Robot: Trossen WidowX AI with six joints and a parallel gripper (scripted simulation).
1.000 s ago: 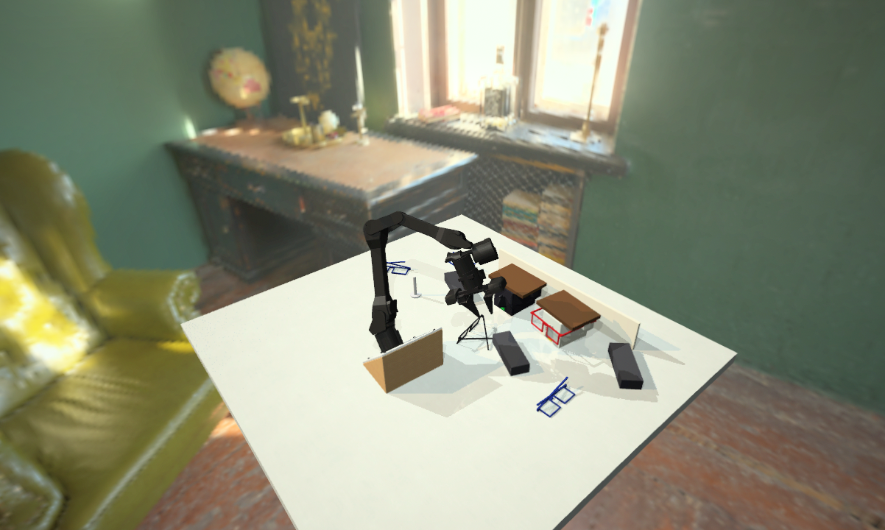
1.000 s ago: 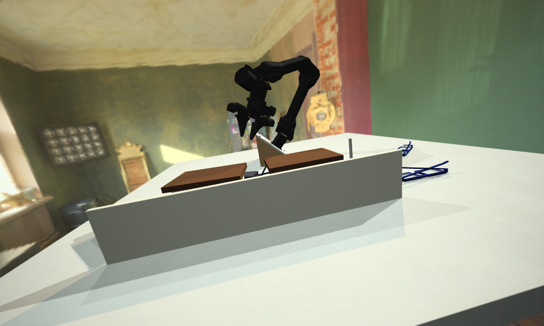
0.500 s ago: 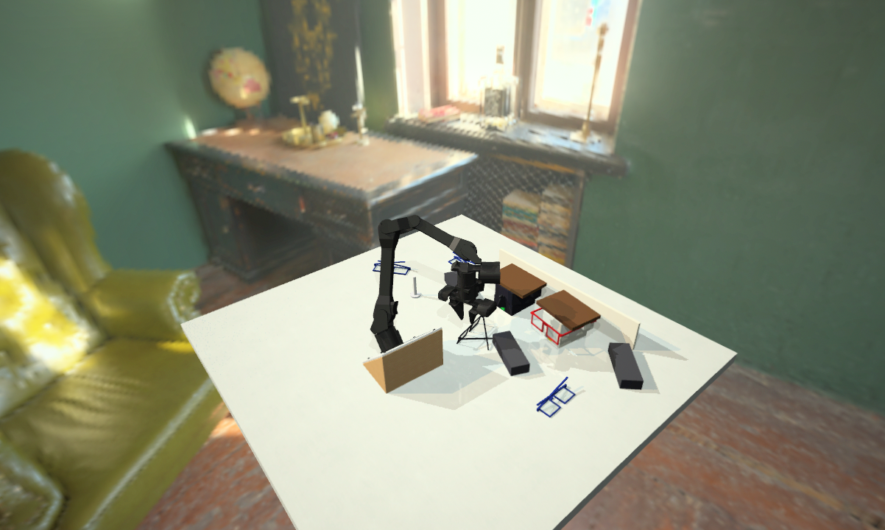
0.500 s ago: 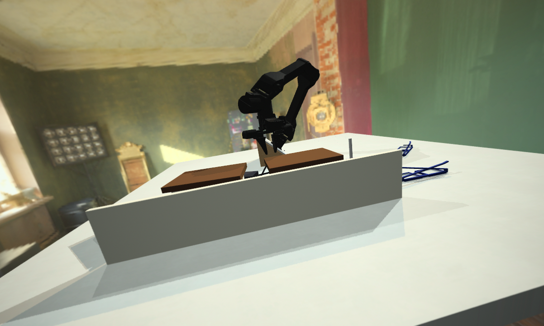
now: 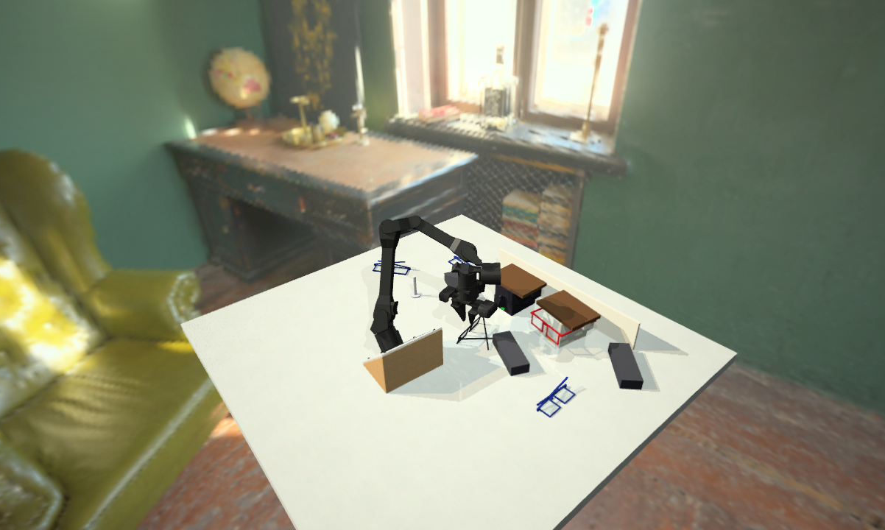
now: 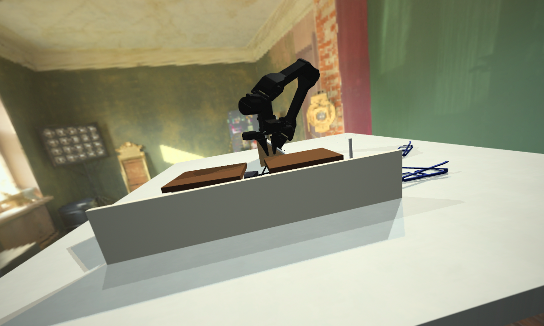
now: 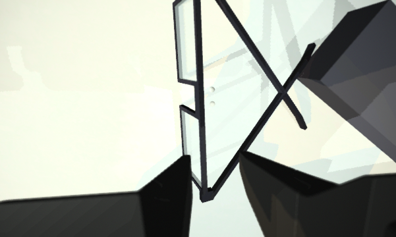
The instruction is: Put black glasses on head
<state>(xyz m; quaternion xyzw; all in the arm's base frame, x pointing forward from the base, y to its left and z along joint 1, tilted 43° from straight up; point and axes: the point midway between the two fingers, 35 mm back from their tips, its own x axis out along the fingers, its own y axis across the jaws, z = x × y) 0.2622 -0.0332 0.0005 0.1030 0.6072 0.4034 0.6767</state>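
Right now the white peg stand is 3 cm behind my gripper tip, 32 cm to the left of it and 5 cm below it. From my gripper tip the other things lie so: dark display head (23 cm ahead, 7 cm to the left, 2 cm below); then white back board (38 cm ahead, 2 cm to the right, 2 cm below).
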